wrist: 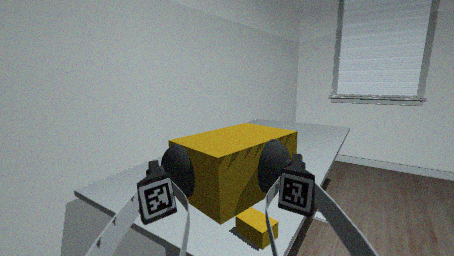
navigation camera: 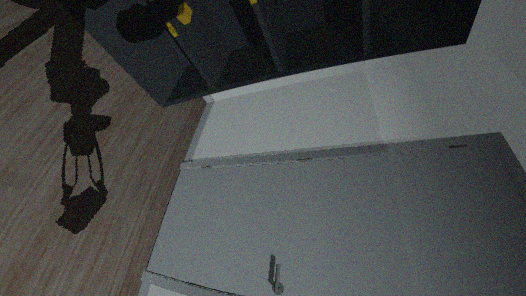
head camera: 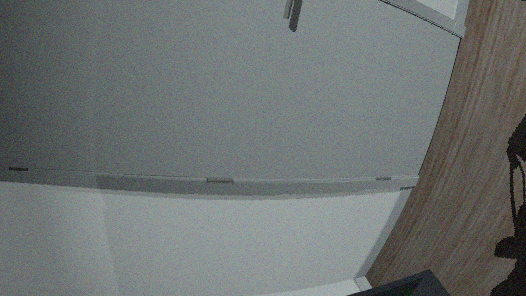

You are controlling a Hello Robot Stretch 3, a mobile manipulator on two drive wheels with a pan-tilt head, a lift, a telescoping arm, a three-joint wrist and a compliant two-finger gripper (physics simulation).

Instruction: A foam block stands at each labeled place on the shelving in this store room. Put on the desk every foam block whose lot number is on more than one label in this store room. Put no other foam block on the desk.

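Places are measured from the robot's base along level axes (x ahead, y left, z up), in millimetres.
Pixels of known places: gripper, fingertip midpoint: (wrist: 226,161).
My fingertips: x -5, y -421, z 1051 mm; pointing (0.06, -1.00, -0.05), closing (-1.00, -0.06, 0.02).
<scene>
For each thing: its top centre in the pictures, then the offset to it from my fingertips. "*": a spot on its surface instead. Level surfaces: height alone.
- large-looking yellow foam block at its top centre: (wrist: 235,134) dx -8, dy -7, dz +20 mm
- white desk at its surface level: dz -331 mm
- second yellow foam block at its top centre: (wrist: 256,218) dx -53, dy -329, dz -286 mm
- yellow block at its top centre: (navigation camera: 187,12) dx +767, dy +1302, dz -472 mm
- yellow label at a spot on its surface: (navigation camera: 172,30) * dx +718, dy +1182, dz -532 mm
- grey door at a spot on its surface: (head camera: 250,100) * dx +1112, dy +205, dz -85 mm
- handle at a spot on its surface: (head camera: 296,15) (navigation camera: 271,266) * dx +944, dy -64, dz -176 mm
- wooden floor at its surface level: dz -1050 mm
My gripper (wrist: 226,161) is shut on a large-looking yellow foam block (wrist: 232,139) in the wrist view, with one dark fingertip on each side of it. The block is held up in the air, in line with the white desk (wrist: 107,190). A second yellow foam block (wrist: 256,227) lies on the desk, lower and a little to the right of the held one. No lot number is readable on either block. The dark shelving (head camera: 425,285) (navigation camera: 150,75) shows at the bottom right of the head view and the top of the navigation view, with a yellow block (navigation camera: 185,14) and a yellow label (navigation camera: 172,30), unreadable.
A grey door (head camera: 250,100) (navigation camera: 300,215) with a handle (head camera: 296,15) (navigation camera: 273,272) stands beside a white wall (head camera: 225,240) (navigation camera: 300,115). A dark arm-shaped shadow (navigation camera: 80,135) lies on the wooden floor (head camera: 480,125) (navigation camera: 30,150). A window (wrist: 385,55) is on the wall beyond the desk.
</scene>
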